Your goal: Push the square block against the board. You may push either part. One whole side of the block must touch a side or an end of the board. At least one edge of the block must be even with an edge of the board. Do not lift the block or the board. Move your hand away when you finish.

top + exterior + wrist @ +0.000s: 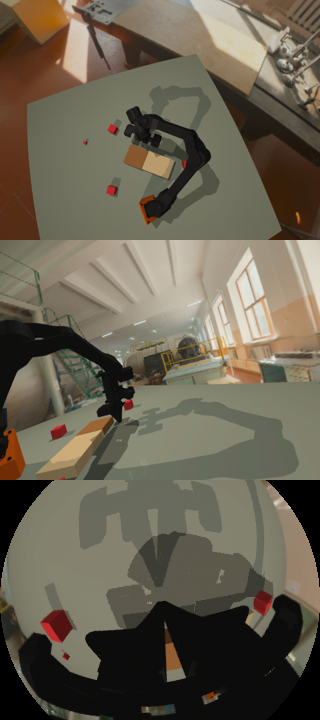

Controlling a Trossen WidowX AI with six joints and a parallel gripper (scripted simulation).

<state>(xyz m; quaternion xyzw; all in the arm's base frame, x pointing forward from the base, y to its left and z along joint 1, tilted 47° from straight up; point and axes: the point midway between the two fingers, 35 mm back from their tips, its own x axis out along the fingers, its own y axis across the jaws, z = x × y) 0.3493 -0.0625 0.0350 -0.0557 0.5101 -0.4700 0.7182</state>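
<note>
My gripper tip is 80 mm past the brown square block and 70 mm to the right of it. The rest, counted from my gripper tip: tiny red cube 80 mm ahead, 340 mm to the left, 10 mm below; then tan board 160 mm behind, 30 mm to the right.
</note>
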